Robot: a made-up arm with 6 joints. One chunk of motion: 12 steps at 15 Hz.
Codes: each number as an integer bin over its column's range. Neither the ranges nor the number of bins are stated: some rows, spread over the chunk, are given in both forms.
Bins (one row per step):
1: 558 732 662 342 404 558
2: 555 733 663 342 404 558
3: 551 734 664 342 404 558
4: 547 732 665 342 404 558
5: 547 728 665 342 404 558
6: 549 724 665 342 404 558
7: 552 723 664 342 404 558
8: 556 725 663 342 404 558
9: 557 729 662 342 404 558
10: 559 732 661 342 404 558
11: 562 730 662 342 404 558
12: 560 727 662 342 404 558
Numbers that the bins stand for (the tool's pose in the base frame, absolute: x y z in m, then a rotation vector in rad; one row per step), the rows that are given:
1: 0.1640 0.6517 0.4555 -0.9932 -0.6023 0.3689
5: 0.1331 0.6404 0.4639 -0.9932 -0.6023 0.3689
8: 0.1584 0.6320 0.4583 -0.9932 -0.6023 0.3689
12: 0.1696 0.6376 0.4555 -0.9932 -0.6023 0.3689
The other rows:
2: 0.1556 0.6545 0.4583 -0.9932 -0.6023 0.3689
3: 0.1443 0.6573 0.4611 -0.9932 -0.6023 0.3689
4: 0.1331 0.6517 0.4639 -0.9932 -0.6023 0.3689
6: 0.1387 0.6292 0.4639 -0.9932 -0.6023 0.3689
7: 0.1471 0.6264 0.4611 -0.9932 -0.6023 0.3689
9: 0.1612 0.6432 0.4555 -0.9932 -0.6023 0.3689
10: 0.1668 0.6517 0.4527 -0.9932 -0.6023 0.3689
11: 0.1752 0.6460 0.4555 -0.9932 -0.6023 0.3689

